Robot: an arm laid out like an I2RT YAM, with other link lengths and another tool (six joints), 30 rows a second.
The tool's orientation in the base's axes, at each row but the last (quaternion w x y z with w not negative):
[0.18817, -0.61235, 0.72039, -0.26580]
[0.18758, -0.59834, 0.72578, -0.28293]
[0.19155, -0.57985, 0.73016, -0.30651]
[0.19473, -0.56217, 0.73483, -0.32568]
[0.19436, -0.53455, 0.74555, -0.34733]
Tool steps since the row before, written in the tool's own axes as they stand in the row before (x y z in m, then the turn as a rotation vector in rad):
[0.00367, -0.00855, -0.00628, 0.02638, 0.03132, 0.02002]
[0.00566, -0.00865, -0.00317, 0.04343, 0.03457, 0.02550]
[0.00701, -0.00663, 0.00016, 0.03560, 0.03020, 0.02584]
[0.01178, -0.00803, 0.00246, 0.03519, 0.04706, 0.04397]
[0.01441, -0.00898, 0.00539, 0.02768, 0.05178, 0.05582]
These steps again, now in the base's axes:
[0.00228, -0.00358, 0.01039, -0.01728, -0.02556, -0.03355]
[0.00345, -0.00600, 0.00831, -0.02006, -0.04280, -0.03870]
[0.00316, -0.00772, 0.00485, -0.01466, -0.03593, -0.03662]
[0.00378, -0.01312, 0.00479, -0.01451, -0.03762, -0.06132]
[0.00442, -0.01678, 0.00401, -0.00715, -0.03342, -0.07345]

